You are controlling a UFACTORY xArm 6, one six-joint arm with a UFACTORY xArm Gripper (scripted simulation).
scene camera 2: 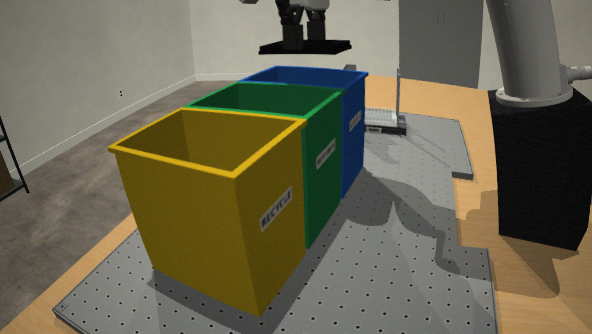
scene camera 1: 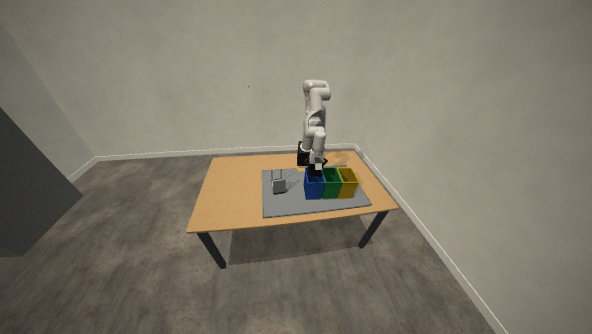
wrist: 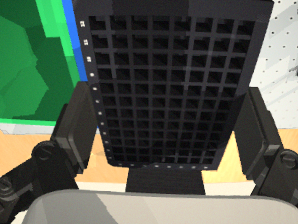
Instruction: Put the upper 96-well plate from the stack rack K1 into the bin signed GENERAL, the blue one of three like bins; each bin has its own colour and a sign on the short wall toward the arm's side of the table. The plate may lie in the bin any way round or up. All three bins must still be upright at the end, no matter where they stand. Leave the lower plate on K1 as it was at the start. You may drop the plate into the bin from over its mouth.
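Note:
In the pictures you'd find my gripper, along with a green bin, a blue bin, a yellow recycle bin and a black 96-well plate.

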